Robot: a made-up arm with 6 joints. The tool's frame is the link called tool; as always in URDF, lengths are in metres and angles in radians.
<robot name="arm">
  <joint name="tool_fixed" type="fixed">
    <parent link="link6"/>
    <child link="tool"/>
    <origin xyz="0.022 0.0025 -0.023" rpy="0 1.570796 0"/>
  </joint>
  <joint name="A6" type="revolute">
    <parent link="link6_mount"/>
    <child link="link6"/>
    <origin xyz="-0.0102 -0.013 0.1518" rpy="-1.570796 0 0"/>
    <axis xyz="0 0 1"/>
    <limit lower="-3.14" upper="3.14"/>
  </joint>
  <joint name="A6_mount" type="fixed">
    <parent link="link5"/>
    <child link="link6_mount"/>
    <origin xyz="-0.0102 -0.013 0.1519" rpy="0 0 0"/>
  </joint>
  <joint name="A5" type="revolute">
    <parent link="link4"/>
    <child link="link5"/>
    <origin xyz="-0.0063 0.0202 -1.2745" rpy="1.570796 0 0"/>
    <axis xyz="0 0 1"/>
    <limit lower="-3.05" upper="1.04"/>
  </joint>
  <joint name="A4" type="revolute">
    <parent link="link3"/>
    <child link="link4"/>
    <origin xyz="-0.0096 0.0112 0.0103" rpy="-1.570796 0 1.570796"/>
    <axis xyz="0 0 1"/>
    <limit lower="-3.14" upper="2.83"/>
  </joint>
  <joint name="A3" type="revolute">
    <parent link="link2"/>
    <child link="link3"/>
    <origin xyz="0.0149 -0.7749 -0.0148" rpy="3.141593 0 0"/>
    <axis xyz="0 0 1"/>
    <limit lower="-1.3" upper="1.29"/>
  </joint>
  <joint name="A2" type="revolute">
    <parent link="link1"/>
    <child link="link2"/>
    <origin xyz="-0.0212 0.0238 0.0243" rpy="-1.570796 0 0"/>
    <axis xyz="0 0 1"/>
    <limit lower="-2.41" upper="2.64"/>
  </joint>
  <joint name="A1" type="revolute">
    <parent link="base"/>
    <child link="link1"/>
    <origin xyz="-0.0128 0.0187 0.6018" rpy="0 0 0"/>
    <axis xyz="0 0 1"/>
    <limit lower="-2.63" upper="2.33"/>
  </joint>
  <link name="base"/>
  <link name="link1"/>
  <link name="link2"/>
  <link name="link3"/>
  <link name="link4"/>
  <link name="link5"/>
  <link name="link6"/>
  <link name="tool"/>
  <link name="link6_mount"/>
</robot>
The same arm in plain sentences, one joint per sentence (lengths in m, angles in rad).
The arm has six revolute joints in a row. What follows holds with every joint at zero, and every direction is one of the base frame's.
Joint 1 sits 0.0128 m along -x and 0.0187 m along +y and 0.6018 m along +z from the base frame's origin and rotates about +z, from -2.63 to 2.33 rad.
Joint 2 sits 0.0212 m along -x and 0.0238 m along +y and 0.0243 m along +z from joint 1 and rotates about +y, from -2.41 to 2.64 rad.
Joint 3 sits 0.0149 m along +x and 0.0148 m along -y and 0.7749 m along +z from joint 2 and rotates about -y, from -1.3 to 1.29 rad.
Joint 4 sits 0.0096 m along -x and 0.0103 m along -y and 0.0112 m along +z from joint 3 and rotates about -x, from -3.14 to 2.83 rad.
Joint 5 sits 1.2745 m along +x and 0.0202 m along +y and 0.0063 m along -z from joint 4 and rotates about -y, from -3.05 to 1.04 rad.
Joint 6 sits 0.026 m along +x and 0.3037 m along -y and 0.0204 m along -z from joint 5 and rotates about -x, from -3.14 to 3.14 rad.
The tool frame, which is the frame that the pose is given for, sits 0.023 m along +x and 0.0025 m along +y and 0.022 m along +z from joint 6; its axes are the base frame's turned by roll 0, pitch 0 and yaw 0 rad (as in URDF: about the fixed x, then y, then z).

